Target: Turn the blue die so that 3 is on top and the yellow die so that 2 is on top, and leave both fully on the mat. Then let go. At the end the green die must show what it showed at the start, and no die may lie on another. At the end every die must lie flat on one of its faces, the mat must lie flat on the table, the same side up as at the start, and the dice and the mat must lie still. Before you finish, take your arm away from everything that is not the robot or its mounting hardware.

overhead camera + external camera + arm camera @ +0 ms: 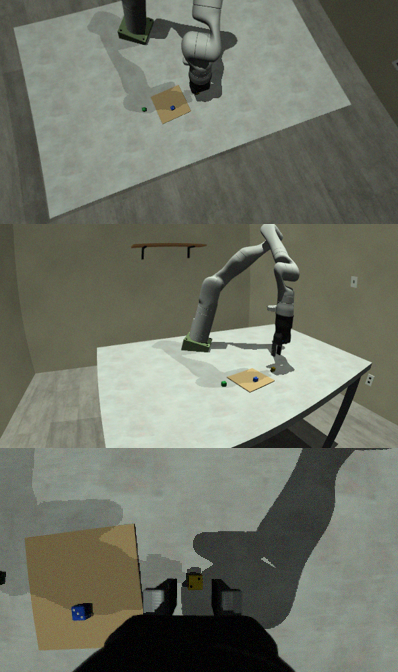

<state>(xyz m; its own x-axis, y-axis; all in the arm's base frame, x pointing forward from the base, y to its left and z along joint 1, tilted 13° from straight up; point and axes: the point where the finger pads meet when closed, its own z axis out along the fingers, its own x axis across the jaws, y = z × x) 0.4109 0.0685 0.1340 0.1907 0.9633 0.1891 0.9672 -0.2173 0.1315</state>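
Right now the yellow die is 8 cm below my hand. Also, from my hand: tan mat 1 cm behind, 13 cm to the right, 9 cm below; blue die 1 cm ahead, 13 cm to the right, 8 cm below; green die 5 cm behind, 25 cm to the right, 8 cm below.
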